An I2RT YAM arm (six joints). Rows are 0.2 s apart.
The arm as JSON. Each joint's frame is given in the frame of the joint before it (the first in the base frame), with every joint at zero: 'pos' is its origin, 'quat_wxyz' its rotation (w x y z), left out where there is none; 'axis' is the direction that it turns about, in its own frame. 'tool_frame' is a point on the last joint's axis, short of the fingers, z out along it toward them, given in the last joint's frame.
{
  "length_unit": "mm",
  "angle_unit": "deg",
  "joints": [
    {
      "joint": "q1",
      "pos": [
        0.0,
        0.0,
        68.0
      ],
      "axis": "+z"
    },
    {
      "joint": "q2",
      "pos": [
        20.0,
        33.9,
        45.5
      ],
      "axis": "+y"
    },
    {
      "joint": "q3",
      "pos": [
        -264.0,
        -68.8,
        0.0
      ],
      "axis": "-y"
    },
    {
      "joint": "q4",
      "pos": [
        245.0,
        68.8,
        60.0
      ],
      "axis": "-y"
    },
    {
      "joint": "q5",
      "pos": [
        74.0,
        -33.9,
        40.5
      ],
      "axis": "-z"
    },
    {
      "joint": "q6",
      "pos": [
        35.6,
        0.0,
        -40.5
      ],
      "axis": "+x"
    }
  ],
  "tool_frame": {
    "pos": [
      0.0,
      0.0,
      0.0
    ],
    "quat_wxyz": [
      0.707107,
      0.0,
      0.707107,
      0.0
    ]
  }
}
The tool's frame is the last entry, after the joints.
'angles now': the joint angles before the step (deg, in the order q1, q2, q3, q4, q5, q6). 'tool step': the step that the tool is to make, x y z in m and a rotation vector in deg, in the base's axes. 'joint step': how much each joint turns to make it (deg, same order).
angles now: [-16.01, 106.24, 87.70, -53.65, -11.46, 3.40]
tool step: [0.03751, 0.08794, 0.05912, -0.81, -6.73, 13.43]
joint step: [13.62, 3.38, 16.87, -6.68, -0.20, 0.26]
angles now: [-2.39, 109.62, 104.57, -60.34, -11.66, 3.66]
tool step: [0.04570, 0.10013, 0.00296, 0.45, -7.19, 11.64]
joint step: [12.94, 10.93, 15.02, 3.32, 0.66, 1.12]
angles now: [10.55, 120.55, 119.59, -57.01, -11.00, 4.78]
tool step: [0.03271, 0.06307, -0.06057, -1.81, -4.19, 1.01]
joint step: [6.75, 9.34, 0.20, 13.24, 5.51, 3.23]
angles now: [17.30, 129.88, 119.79, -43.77, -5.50, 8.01]
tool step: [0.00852, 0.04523, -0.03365, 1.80, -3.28, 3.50]
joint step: [4.41, 5.08, 0.00, 8.87, 0.09, 1.09]
